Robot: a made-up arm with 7 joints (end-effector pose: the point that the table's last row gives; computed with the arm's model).
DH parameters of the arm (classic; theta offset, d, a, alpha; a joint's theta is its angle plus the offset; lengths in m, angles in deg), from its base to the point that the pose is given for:
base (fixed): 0 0 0 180
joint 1: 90 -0.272 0.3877 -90
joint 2: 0 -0.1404 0.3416 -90
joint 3: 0 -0.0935 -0.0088 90
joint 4: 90 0.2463 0.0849 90
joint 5: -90 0.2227 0.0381 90
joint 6: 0 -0.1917 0.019 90
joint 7: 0 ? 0.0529 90
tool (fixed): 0 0.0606 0 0
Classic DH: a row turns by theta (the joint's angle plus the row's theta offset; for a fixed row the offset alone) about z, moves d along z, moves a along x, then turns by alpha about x.
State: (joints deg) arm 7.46 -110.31 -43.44 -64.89 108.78 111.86 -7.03
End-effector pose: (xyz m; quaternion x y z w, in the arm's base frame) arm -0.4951 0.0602 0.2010 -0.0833 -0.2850 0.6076 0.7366
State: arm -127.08 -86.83 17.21 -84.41 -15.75 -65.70 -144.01
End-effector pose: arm 0.2235 0.0045 -0.4920 0.2940 0.4284 -0.7651 0.3805
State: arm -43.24 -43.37 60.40 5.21 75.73 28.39 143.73
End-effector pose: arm 0.6418 -0.7049 -0.0278 0.0071 0.3889 0.8374 0.3839
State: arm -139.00 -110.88 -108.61 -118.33 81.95 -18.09 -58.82
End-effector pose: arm 0.0171 0.3967 0.4811 -0.3453 -0.4885 -0.2694 0.7547
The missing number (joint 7, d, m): 0.2219
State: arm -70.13 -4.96 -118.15 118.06 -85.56 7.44 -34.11
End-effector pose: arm 0.7619 -0.1220 0.1466 -0.6686 0.5197 -0.4888 0.2096
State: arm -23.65 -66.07 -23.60 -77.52 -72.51 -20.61 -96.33
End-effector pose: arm 0.2224 -0.4890 -0.2452 0.9162 0.0548 -0.3415 0.2025
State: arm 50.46 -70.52 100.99 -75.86 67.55 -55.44 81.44
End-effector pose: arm -0.2430 -0.5491 -0.4648 0.1812 -0.4943 0.5641 0.6361
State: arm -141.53 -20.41 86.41 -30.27 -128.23 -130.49 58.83
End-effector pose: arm 0.0642 0.8017 0.0286 0.3414 -0.2159 0.4832 0.7768
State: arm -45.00 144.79 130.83 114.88 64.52 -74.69 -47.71
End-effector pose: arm 0.0741 0.5249 0.7365 -0.4061 -0.5944 -0.2275 0.6558
